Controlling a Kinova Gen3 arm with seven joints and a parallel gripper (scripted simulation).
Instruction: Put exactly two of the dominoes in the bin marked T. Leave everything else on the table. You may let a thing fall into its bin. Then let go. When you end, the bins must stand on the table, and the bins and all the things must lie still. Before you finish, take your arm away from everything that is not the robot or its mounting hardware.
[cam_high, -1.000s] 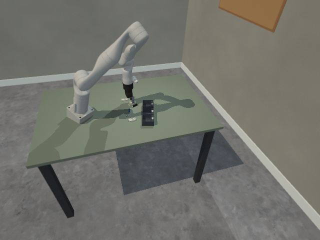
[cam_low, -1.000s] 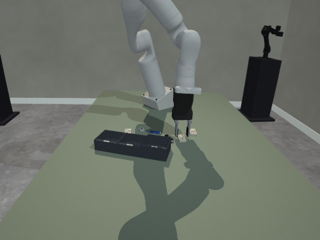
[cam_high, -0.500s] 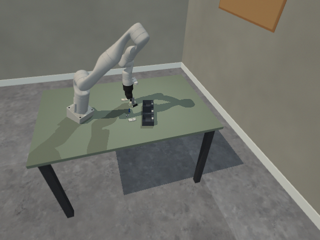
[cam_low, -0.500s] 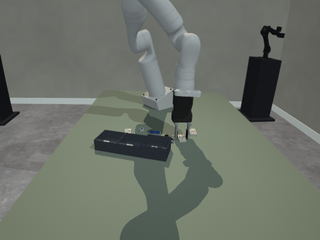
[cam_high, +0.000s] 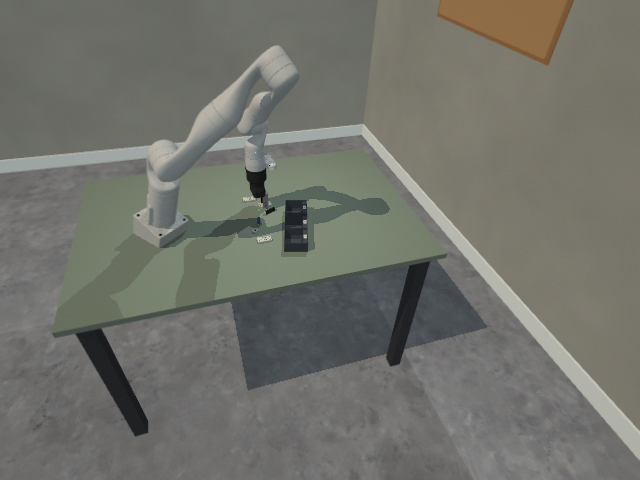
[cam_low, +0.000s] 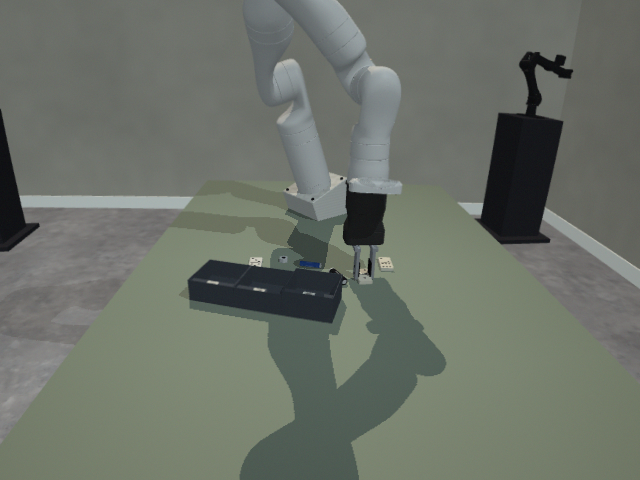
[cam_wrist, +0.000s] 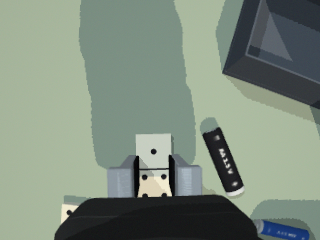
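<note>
My gripper is now 5 cm to the left of the black cylinder and 1 cm above it. The rest, counted from my hand: blue cylinder (5 cm behind, 10 cm to the right, 1 cm below); then dark three-part bin (7 cm ahead, 19 cm to the right); then small grey nut (8 cm behind, 15 cm to the right, 2 cm below).
</note>
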